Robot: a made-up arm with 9 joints. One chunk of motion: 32 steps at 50 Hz.
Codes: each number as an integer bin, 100 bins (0 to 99) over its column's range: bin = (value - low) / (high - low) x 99, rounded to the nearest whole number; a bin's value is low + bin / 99 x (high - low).
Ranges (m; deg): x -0.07..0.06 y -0.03..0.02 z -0.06..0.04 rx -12..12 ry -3..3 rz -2..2
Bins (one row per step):
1: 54 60 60 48 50 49
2: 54 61 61 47 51 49
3: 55 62 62 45 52 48
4: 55 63 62 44 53 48
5: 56 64 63 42 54 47
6: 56 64 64 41 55 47
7: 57 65 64 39 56 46
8: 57 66 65 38 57 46
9: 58 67 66 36 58 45
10: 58 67 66 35 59 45
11: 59 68 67 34 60 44
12: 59 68 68 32 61 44
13: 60 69 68 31 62 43
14: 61 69 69 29 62 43
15: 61 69 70 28 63 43
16: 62 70 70 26 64 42
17: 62 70 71 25 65 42
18: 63 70 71 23 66 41
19: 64 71 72 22 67 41
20: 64 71 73 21 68 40
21: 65 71 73 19 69 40
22: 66 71 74 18 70 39
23: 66 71 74 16 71 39
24: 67 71 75 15 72 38
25: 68 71 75 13 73 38
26: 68 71 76 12 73 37
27: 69 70 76 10 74 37
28: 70 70 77 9 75 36
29: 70 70 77 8 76 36
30: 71 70 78 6 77 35
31: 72 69 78 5 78 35
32: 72 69 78 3 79 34
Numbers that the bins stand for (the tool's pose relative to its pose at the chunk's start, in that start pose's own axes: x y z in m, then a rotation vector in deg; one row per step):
1: 0.0009 0.0003 0.0006 -0.36 0.03 -0.02
2: 0.0009 0.0008 0.0016 -0.61 0.09 -0.02
3: 0.0022 0.0013 0.0026 -1.09 0.15 -0.06
4: 0.0022 0.0018 0.0026 -1.33 0.21 -0.06
5: 0.0035 0.0023 0.0036 -1.82 0.27 -0.10
6: 0.0035 0.0023 0.0046 -2.06 0.33 -0.10
7: 0.0048 0.0028 0.0046 -2.55 0.39 -0.14
8: 0.0048 0.0033 0.0057 -2.79 0.45 -0.14
9: 0.0062 0.0038 0.0067 -3.27 0.52 -0.18
10: 0.0062 0.0038 0.0067 -3.52 0.58 -0.18
11: 0.0075 0.0043 0.0077 -3.76 0.64 -0.22
12: 0.0075 0.0043 0.0087 -4.24 0.70 -0.22
13: 0.0088 0.0048 0.0087 -4.48 0.76 -0.26
14: 0.0101 0.0048 0.0097 -4.97 0.76 -0.26
15: 0.0101 0.0048 0.0107 -5.21 0.82 -0.26
16: 0.0114 0.0054 0.0107 -5.70 0.88 -0.30
17: 0.0114 0.0054 0.0117 -5.94 0.94 -0.30
18: 0.0127 0.0054 0.0117 -6.42 1.00 -0.34
19: 0.0140 0.0059 0.0127 -6.67 1.06 -0.34
20: 0.0140 0.0059 0.0137 -6.91 1.12 -0.38
21: 0.0154 0.0059 0.0137 -7.39 1.18 -0.38
22: 0.0167 0.0059 0.0147 -7.64 1.24 -0.42
23: 0.0167 0.0059 0.0147 -8.12 1.30 -0.42
24: 0.0180 0.0059 0.0158 -8.36 1.36 -0.46
25: 0.0193 0.0059 0.0158 -8.85 1.42 -0.46
26: 0.0193 0.0059 0.0168 -9.09 1.42 -0.51
27: 0.0206 0.0054 0.0168 -9.58 1.48 -0.51
28: 0.0219 0.0054 0.0178 -9.82 1.55 -0.55
29: 0.0219 0.0054 0.0178 -10.06 1.61 -0.55
30: 0.0232 0.0054 0.0188 -10.55 1.67 -0.59
31: 0.0245 0.0048 0.0188 -10.79 1.73 -0.59
32: 0.0245 0.0048 0.0188 -11.27 1.79 -0.63

